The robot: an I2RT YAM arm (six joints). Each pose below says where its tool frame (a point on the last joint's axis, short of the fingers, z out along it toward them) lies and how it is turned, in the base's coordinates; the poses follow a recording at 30 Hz.
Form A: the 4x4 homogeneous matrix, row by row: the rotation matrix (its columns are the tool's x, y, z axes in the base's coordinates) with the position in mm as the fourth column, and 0 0 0 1 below. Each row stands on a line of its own.
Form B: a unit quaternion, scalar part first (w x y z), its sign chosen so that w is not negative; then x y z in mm. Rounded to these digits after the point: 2 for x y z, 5 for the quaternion.
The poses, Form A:
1:
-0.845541, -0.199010, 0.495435, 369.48
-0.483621, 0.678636, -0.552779, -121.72
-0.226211, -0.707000, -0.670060, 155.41
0, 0, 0, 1
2:
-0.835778, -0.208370, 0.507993, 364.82
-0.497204, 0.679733, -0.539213, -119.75
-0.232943, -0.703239, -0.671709, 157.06
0, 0, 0, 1
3:
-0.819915, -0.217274, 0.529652, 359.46
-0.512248, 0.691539, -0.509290, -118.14
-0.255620, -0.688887, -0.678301, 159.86
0, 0, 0, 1
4:
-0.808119, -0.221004, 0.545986, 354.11
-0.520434, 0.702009, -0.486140, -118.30
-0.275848, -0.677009, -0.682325, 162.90
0, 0, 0, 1
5:
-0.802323, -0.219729, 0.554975, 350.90
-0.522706, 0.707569, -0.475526, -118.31
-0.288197, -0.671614, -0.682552, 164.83
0, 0, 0, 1
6:
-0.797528, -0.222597, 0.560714, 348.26
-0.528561, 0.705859, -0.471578, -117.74
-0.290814, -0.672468, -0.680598, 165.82
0, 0, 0, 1
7:
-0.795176, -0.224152, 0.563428, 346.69
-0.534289, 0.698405, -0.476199, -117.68
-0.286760, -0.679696, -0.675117, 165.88
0, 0, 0, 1
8:
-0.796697, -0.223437, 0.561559, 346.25
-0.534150, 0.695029, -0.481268, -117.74
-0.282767, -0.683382, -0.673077, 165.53
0, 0, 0, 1
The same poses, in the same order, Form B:
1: 0.20189, -0.19097, 0.89362, -0.35244, 369.48, -121.72, 155.41
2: 0.20751, -0.19761, 0.89264, -0.34797, 364.82, -119.75, 157.06
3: 0.21984, -0.20423, 0.89299, -0.33544, 359.46, -118.14, 159.86
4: 0.22998, -0.20748, 0.89337, -0.32549, 354.11, -118.30, 162.90
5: 0.23595, -0.20776, 0.89337, -0.32101, 350.90, -118.31, 164.83
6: 0.23861, -0.21048, 0.89219, -0.32057, 348.26, -117.74, 165.82
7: 0.23881, -0.21304, 0.89004, -0.32467, 346.69, -117.68, 165.88
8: 0.23731, -0.21293, 0.88949, -0.32733, 346.25, -117.74, 165.53
